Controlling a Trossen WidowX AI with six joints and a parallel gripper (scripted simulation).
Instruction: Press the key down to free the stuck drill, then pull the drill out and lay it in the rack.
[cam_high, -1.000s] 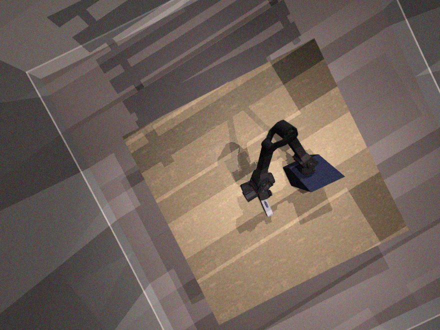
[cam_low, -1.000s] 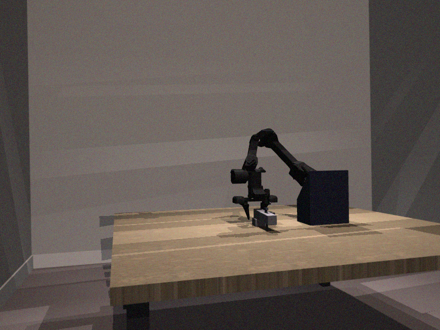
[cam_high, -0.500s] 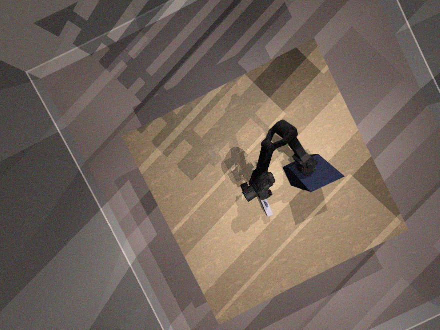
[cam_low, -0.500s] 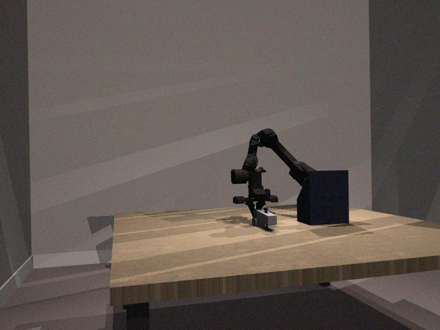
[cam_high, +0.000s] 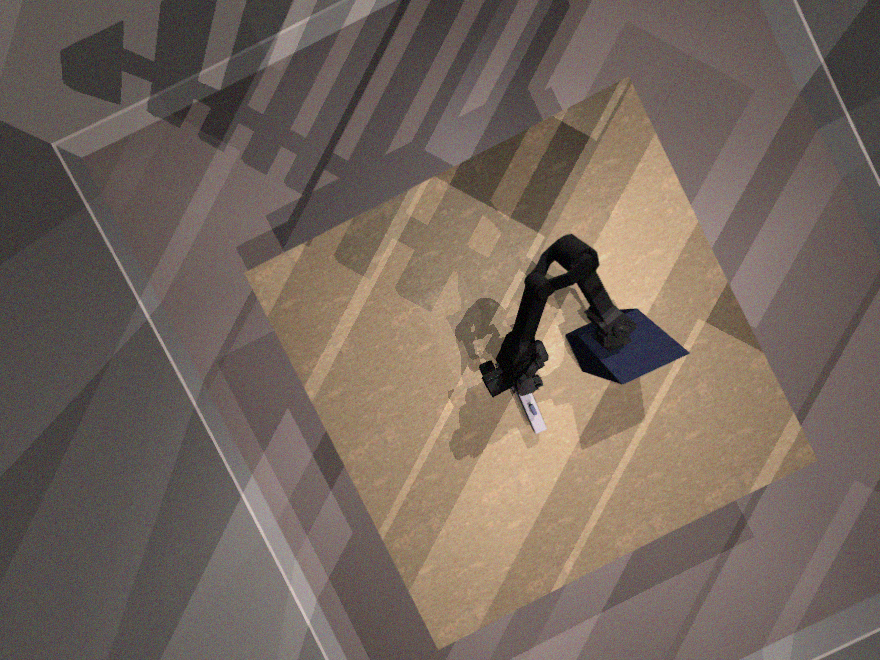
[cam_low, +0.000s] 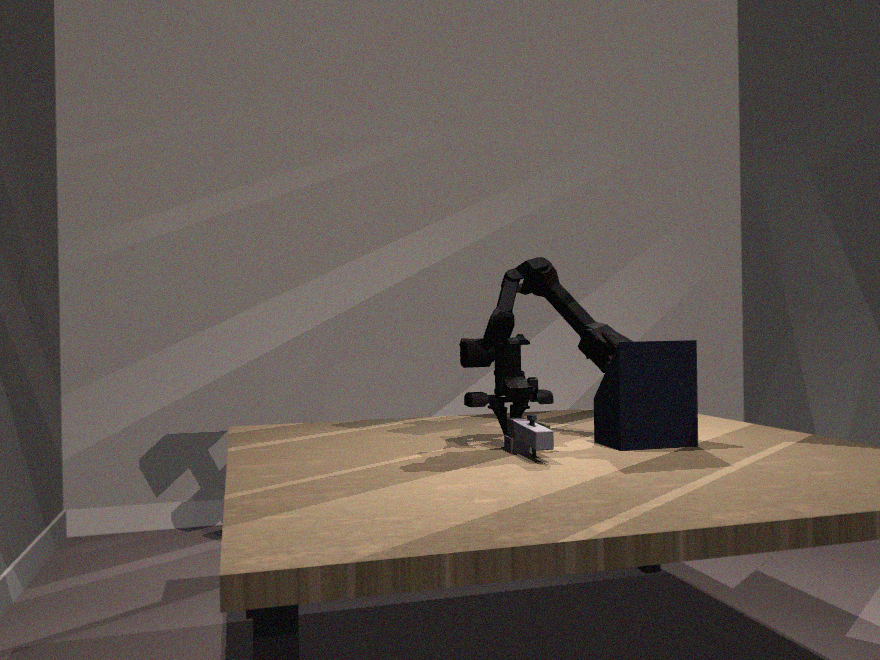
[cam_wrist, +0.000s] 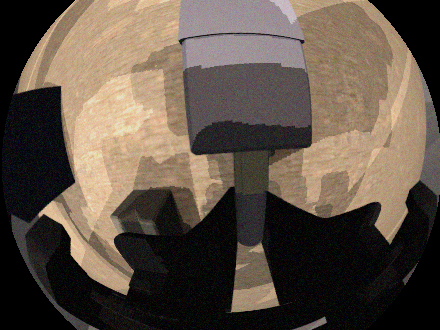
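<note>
Now: the drill 5 cm to the left of my gripper tip and 3 cm above it. Also, from my gripper tip: thin dark stub 1 cm ahead, 15 cm to the left, 3 cm above; then small grey rack 8 cm behind, 3 cm to the right; then light grey block 1 cm ahead, 13 cm to the left, 2 cm above.
</note>
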